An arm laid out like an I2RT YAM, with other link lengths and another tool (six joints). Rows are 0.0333 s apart.
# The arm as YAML. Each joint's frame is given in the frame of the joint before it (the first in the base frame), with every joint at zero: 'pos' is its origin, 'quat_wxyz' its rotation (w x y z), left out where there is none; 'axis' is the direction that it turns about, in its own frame. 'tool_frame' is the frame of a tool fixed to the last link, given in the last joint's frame.
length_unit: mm
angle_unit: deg
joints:
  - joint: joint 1
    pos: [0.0, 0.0, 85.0]
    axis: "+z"
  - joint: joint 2
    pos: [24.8, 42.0, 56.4]
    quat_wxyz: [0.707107, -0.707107, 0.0, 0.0]
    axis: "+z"
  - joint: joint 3
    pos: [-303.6, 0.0, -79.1]
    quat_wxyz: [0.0, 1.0, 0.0, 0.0]
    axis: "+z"
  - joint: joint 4
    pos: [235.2, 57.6, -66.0]
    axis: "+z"
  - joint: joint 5
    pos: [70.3, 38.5, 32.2]
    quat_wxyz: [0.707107, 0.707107, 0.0, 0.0]
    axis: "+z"
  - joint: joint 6
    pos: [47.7, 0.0, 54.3]
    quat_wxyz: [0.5, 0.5, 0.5, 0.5]
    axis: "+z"
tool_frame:
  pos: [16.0, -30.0, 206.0]
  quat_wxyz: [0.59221, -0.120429, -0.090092, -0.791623]
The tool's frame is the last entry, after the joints.
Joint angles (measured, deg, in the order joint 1, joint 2, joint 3, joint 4, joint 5, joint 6), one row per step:
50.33 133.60 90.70 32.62 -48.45 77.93
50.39 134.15 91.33 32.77 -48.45 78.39
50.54 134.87 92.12 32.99 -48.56 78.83
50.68 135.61 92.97 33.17 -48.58 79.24
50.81 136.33 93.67 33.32 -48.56 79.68
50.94 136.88 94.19 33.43 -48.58 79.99
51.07 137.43 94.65 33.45 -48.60 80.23
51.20 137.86 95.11 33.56 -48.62 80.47
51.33 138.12 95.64 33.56 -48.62 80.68
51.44 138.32 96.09 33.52 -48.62 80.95
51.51 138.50 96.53 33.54 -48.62 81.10
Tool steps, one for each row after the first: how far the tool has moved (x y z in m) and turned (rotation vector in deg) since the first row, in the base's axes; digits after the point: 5 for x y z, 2 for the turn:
0.00085 0.00225 -0.00095 0.10 0.30 0.01
0.00061 0.00552 -0.00226 0.27 0.57 0.21
0.00096 0.00884 -0.00356 0.43 0.79 0.33
0.00121 0.01167 -0.00604 0.45 1.13 0.39
0.00084 0.01395 -0.00807 0.46 1.39 0.51
0.00028 0.01598 -0.01097 0.37 1.67 0.63
-0.00026 0.01805 -0.01204 0.44 1.82 0.75
-0.00070 0.02015 -0.01098 0.61 1.86 0.86
-0.00113 0.02187 -0.01005 0.72 1.99 0.95
-0.00106 0.02340 -0.00863 0.91 1.96 1.01

